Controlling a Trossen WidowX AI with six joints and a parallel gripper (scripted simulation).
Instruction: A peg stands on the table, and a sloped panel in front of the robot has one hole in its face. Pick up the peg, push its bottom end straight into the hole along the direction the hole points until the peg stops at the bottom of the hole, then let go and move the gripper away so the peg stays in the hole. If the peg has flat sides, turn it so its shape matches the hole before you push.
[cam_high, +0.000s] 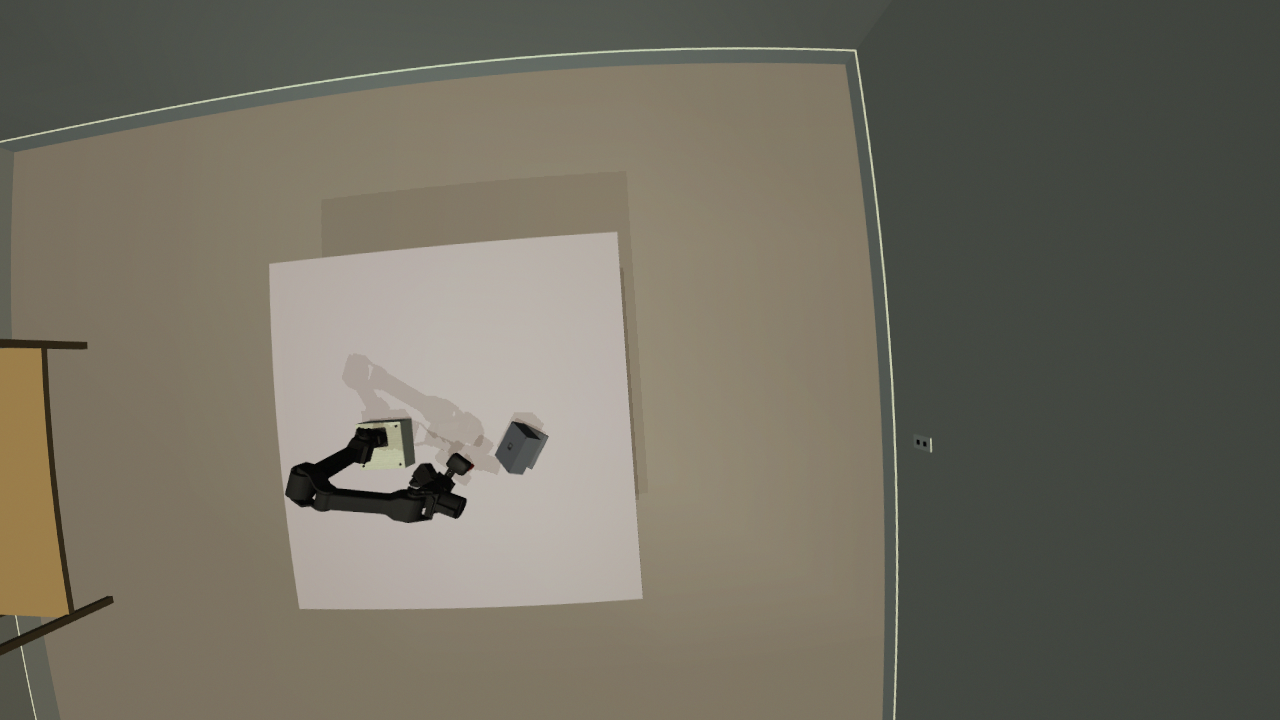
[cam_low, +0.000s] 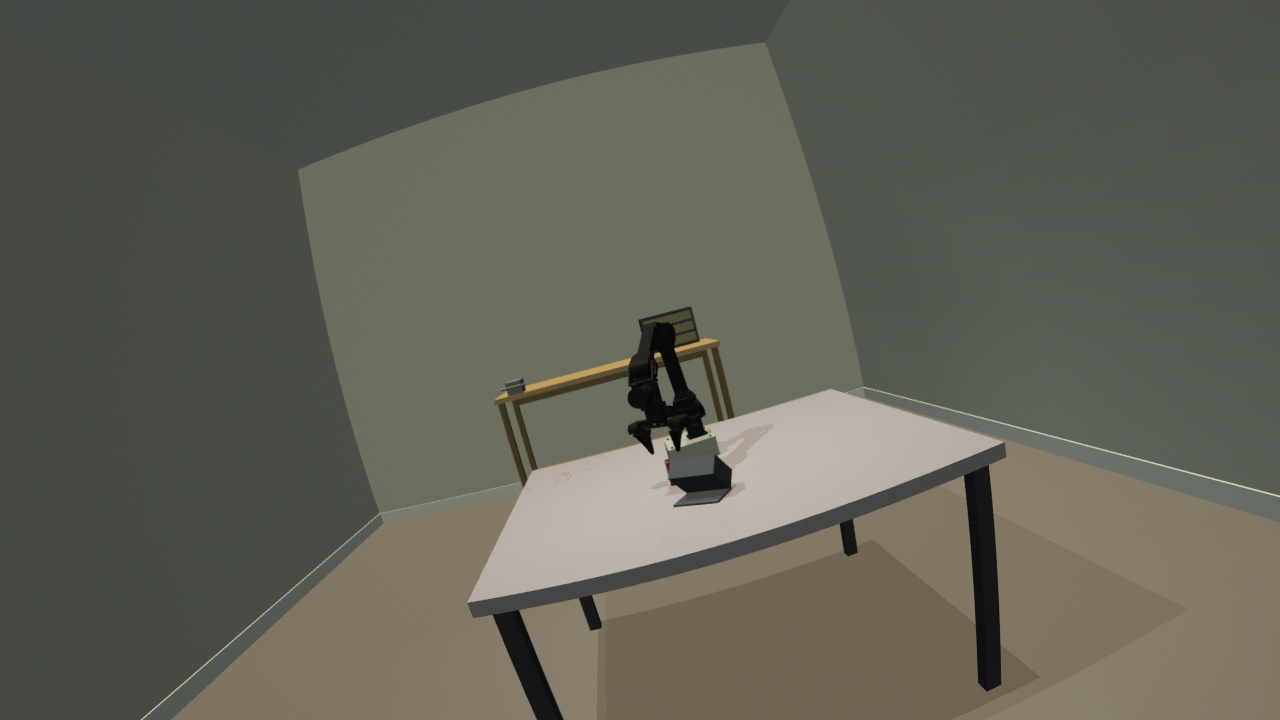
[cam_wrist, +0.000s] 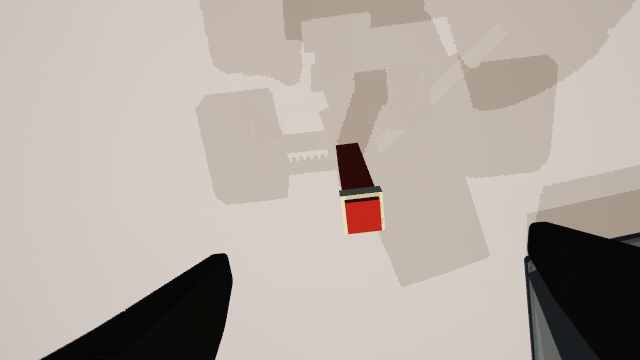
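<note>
Right now the red peg is 40 mm below my gripper tip. Also, from my gripper tip: grey sloped panel block: 190 mm ahead, 60 mm to the left, 40 mm below.
</note>
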